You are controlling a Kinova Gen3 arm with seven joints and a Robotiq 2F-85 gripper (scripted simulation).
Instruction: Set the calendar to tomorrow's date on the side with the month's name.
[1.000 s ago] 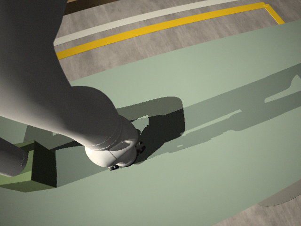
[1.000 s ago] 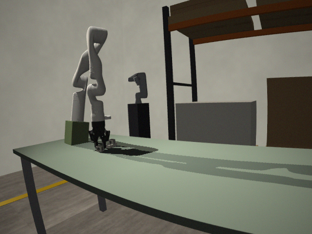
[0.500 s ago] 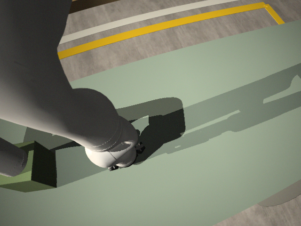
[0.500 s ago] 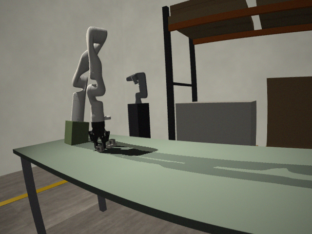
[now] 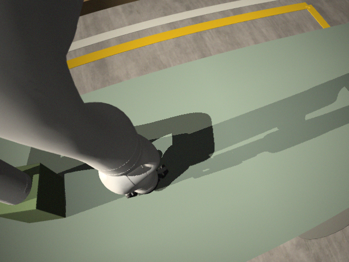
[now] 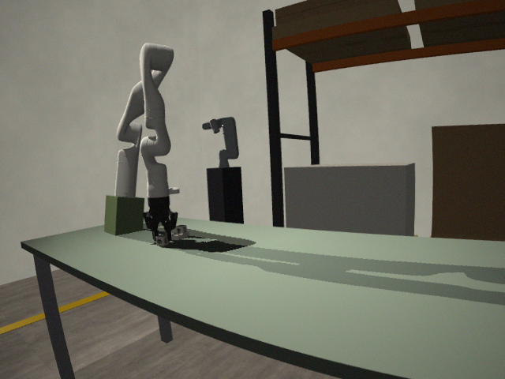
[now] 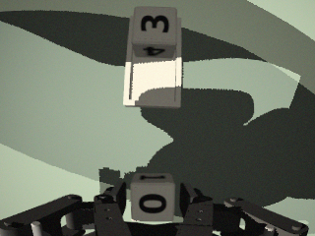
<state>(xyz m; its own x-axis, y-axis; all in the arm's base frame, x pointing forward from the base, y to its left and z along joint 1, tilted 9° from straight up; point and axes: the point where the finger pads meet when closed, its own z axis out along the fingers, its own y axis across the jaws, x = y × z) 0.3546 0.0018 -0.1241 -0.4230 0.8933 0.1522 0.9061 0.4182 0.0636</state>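
My hand is 1 cm above the white cube. Also, from my hand: white tray 5 cm behind, 10 cm to the left, 2 cm below.
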